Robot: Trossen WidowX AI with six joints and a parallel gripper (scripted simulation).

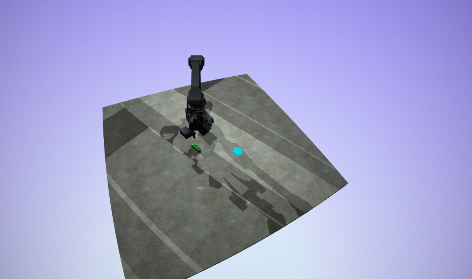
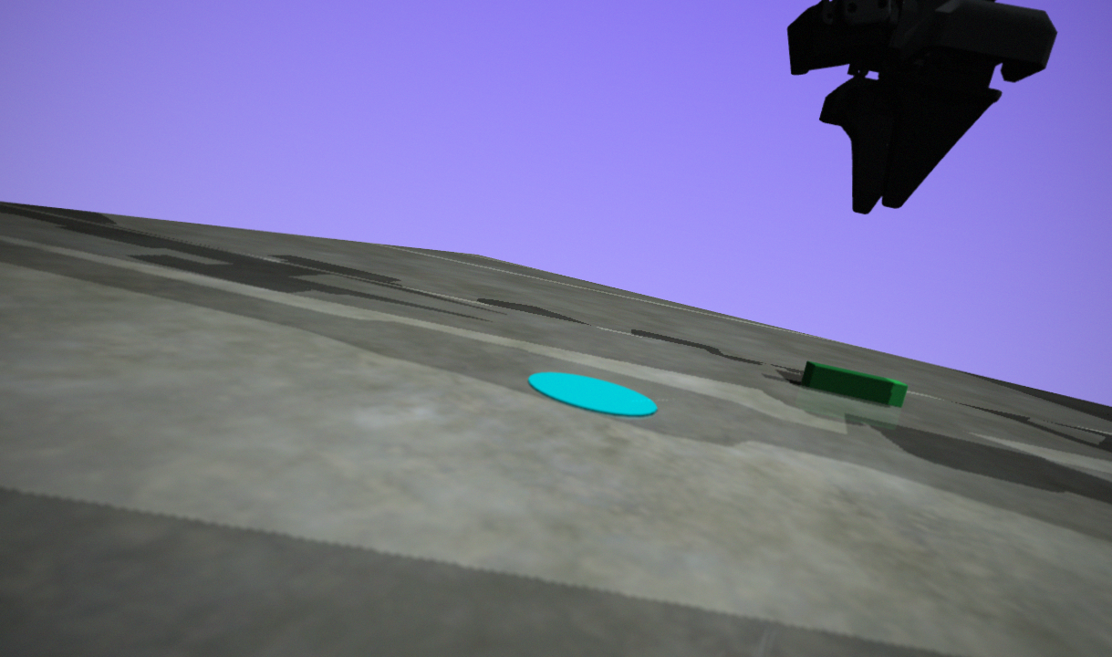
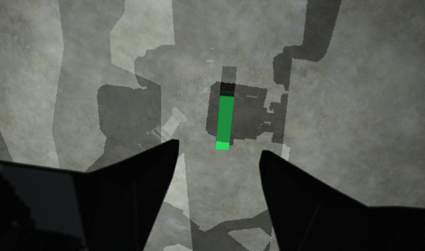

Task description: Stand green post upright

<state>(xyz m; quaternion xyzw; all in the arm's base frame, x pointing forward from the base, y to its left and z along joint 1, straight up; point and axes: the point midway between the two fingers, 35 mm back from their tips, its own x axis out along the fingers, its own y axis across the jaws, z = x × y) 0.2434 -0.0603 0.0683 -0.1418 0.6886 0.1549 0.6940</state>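
Now: gripper tip 20 mm past the green post, 20 mm to the left of it and 120 mm above it. The rest, counted from my gripper tip: cyan circle: 70 mm ahead, 220 mm to the left, 130 mm below.
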